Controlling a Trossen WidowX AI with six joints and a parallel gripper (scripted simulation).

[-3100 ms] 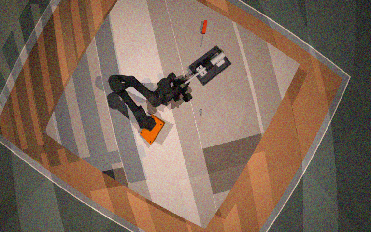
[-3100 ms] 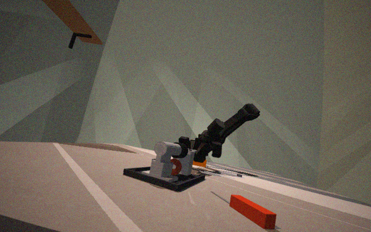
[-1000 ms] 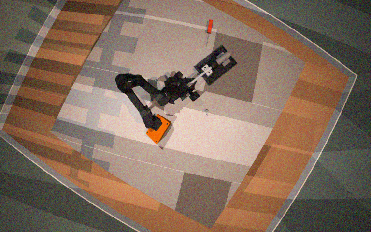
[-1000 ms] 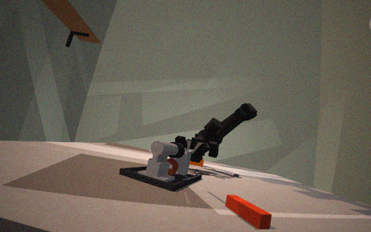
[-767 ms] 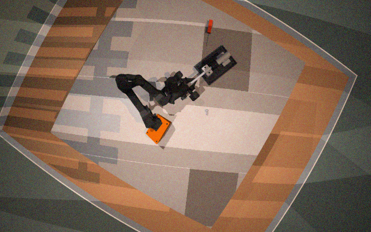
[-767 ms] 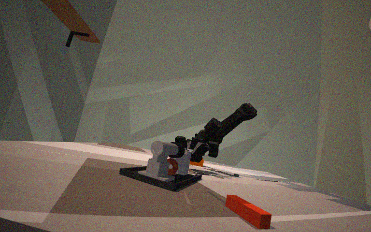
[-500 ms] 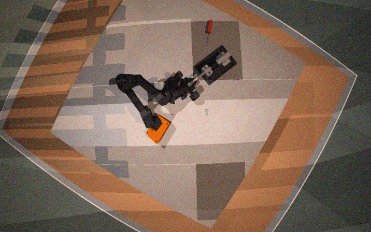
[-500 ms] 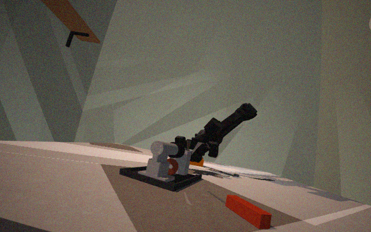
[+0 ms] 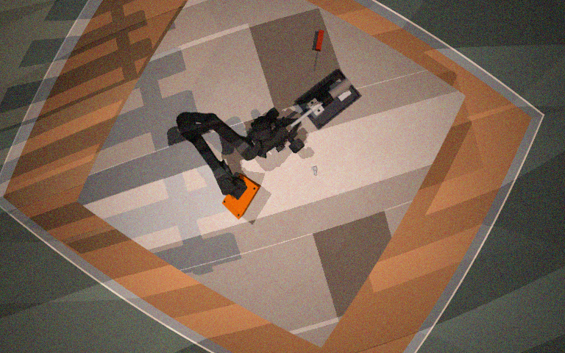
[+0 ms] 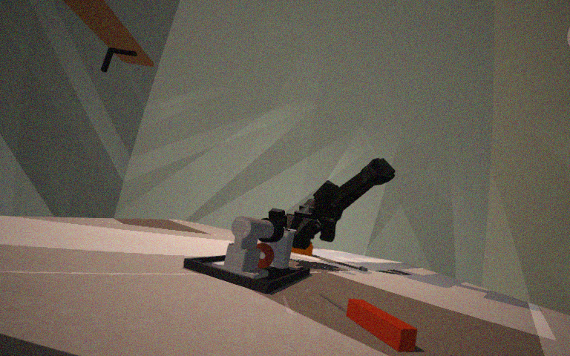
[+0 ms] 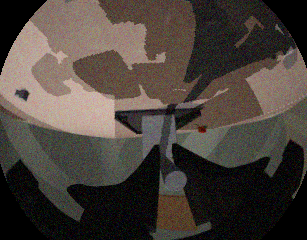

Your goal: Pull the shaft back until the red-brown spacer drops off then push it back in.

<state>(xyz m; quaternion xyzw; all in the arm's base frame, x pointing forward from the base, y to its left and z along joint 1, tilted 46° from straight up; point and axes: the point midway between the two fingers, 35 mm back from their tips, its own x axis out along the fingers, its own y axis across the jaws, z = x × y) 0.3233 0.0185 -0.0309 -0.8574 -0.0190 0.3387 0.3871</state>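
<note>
My gripper tip is 60 mm short of the light shaft, 20 mm below it and 10 mm to the left of it. Also, from my gripper tip: small grey piece 170 mm to the right, 110 mm behind, 60 mm below; dark spacer 150 mm ahead, 30 mm to the right, 20 mm above; red-brown spacer 140 mm ahead, 30 mm to the right, 30 mm below.
</note>
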